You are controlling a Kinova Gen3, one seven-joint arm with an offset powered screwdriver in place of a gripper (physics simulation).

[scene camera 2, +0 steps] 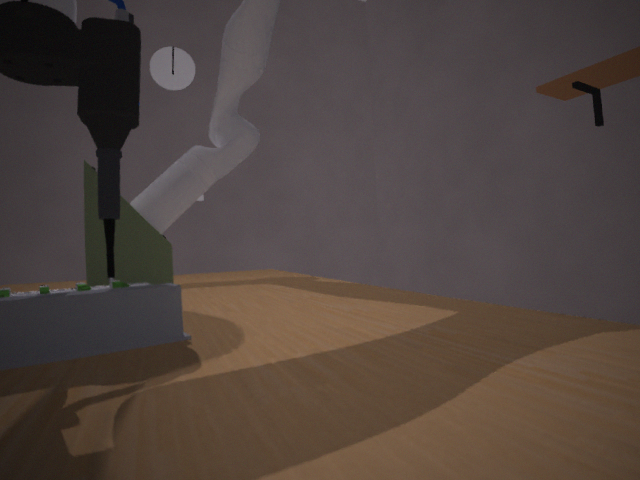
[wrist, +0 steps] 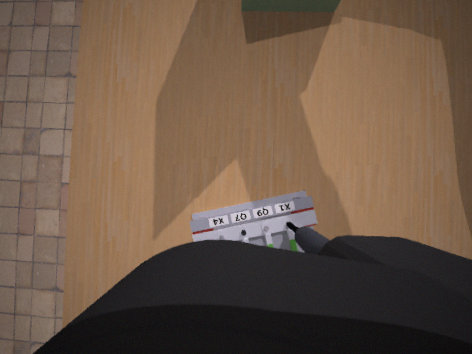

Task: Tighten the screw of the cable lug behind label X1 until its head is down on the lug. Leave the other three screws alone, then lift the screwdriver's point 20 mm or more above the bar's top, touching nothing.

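Seen in the pictures: hand, its tool point: [scene camera 2: 111, 279] [wrist: 288, 223]; arm's base, origin of its link: [scene camera 2: 143, 220].
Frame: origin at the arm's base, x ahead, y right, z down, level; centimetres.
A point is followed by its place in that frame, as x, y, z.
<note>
The grey bar [scene camera 2: 93, 320] @(52.4, 8.2, 11.5) [wrist: 303, 218] @(41.4, 4.4, 10.0) stands on the table, its right end showing in the scene view. Label X1 [wrist: 284, 207] @(39.7, 7.1, 9.9) is at the right end of the label row in the wrist view. My screwdriver's point [scene camera 2: 110, 273] @(42.2, 6.8, 8.5) [wrist: 290, 226] @(41.7, 7.1, 7.0) is down at the lug behind X1, upright in the scene view, and appears to meet a small pale screw top there. The screw's height above the lug is too small to tell. A green cable piece [scene camera 2: 119, 284] @(47.5, 6.1, 9.3) [wrist: 293, 245] @(44.9, 6.3, 9.2) lies beside it. The Q9 screw [wrist: 266, 229] @(42.5, 9.9, 9.3) and dark Q7 spot [wrist: 243, 233] @(42.9, 13.1, 9.4) stand apart from the point.
A green panel [scene camera 2: 139, 253] @(7.5, 1.6, 6.9) stands behind the bar. A green surface [wrist: 290, 5] @(7.4, 3.2, 12.9) shows at the wrist view's top edge. A white arm [scene camera 2: 175, 186] @(5.0, -6.1, -6.7) rises behind the panel. An orange shelf [scene camera 2: 568, 87] is on the right wall. The wooden table [scene camera 2: 361, 361] @(65.3, -7.9, 14.2) [wrist: 380, 125] @(27.7, -10.7, 14.2) carries broad shadows.
</note>
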